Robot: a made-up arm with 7 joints.
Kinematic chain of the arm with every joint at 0, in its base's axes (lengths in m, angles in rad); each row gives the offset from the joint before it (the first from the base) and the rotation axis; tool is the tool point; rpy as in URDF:
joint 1: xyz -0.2 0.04 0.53 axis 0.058 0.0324 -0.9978
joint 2: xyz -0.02 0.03 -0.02 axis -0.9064 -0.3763 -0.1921
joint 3: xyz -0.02 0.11 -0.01 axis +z
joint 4: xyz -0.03 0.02 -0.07 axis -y
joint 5: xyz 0 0.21 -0.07 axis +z
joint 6: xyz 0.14 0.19 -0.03 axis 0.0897 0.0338 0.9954
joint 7: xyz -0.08 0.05 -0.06 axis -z
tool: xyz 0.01 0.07 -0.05 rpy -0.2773 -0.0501 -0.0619
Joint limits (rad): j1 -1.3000..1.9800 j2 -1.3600..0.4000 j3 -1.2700..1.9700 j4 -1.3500..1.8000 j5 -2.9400..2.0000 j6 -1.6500..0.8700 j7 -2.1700..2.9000
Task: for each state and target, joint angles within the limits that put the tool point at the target. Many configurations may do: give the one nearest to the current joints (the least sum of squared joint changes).
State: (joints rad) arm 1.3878 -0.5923 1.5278 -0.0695 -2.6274 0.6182 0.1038
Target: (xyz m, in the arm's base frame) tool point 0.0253 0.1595 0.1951
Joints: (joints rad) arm 1.4672 -0.0077 1.4800 -0.3091 -2.3091 0.4972 0.0675
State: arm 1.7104 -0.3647 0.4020 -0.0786 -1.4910 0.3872 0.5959
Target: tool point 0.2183 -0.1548 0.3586
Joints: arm 1.8319 -0.3975 0.3207 0.0774 -1.5947 0.3623 0.6195
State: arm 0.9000 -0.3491 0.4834 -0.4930 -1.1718 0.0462 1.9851
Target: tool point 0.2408 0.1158 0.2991
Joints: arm 1.3711 -0.3085 0.2469 -0.1255 -1.2429 0.0300 1.9278
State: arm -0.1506 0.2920 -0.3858 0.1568 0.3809 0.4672 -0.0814
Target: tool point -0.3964 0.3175 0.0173
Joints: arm -0.4567 0.4000 -0.0781 0.3116 0.9323 0.8295 -0.3034
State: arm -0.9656 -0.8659 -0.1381 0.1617 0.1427 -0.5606 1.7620
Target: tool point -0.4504 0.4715 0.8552
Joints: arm -0.7772 -1.3341 -0.0947 0.4719 -0.1484 -0.5781 1.8357
